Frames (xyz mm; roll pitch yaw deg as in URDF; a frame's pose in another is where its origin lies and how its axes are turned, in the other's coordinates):
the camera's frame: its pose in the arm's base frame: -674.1 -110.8 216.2 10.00 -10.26 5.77
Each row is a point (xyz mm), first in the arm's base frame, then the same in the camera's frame.
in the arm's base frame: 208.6 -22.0 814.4
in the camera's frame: 979.5 74.4 424.1
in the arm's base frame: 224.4 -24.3 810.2
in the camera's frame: 994.0 69.4 418.0
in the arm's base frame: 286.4 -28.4 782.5
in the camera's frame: 1049.4 52.6 382.2
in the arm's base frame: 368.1 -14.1 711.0
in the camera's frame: 1118.0 43.7 297.4
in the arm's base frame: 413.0 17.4 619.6
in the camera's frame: 1148.8 53.1 195.8
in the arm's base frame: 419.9 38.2 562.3
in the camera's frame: 1147.4 62.7 135.2
